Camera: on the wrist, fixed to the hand. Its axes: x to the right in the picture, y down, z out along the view.
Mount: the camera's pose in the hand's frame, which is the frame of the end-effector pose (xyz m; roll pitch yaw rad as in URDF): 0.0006 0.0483 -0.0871 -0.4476 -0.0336 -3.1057
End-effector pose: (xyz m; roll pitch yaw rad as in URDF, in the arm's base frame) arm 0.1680 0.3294 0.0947 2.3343 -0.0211 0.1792
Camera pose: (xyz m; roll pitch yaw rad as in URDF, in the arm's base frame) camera 0.1614 0.3582 0.1898 -2.7813 0.0703 -2.9629
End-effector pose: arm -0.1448 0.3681 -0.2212 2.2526 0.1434 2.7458
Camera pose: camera -0.1719 0.3391 -0.1298 -2.7000 -0.0944 -0.3923
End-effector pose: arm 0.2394 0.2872 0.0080 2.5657 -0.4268 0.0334
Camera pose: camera 0.1986 0.2928 0.0987 -3.0185 0.4745 -3.1214
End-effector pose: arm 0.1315 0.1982 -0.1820 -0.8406 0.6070 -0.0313
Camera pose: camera 0.0773 0.1672 -0.2596 0.3944 -0.6561 3.1089
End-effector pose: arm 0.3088 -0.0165 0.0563 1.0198 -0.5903 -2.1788
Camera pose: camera 0.3888 -0.0758 0.0529 -1.4345 0.6025 1.0204
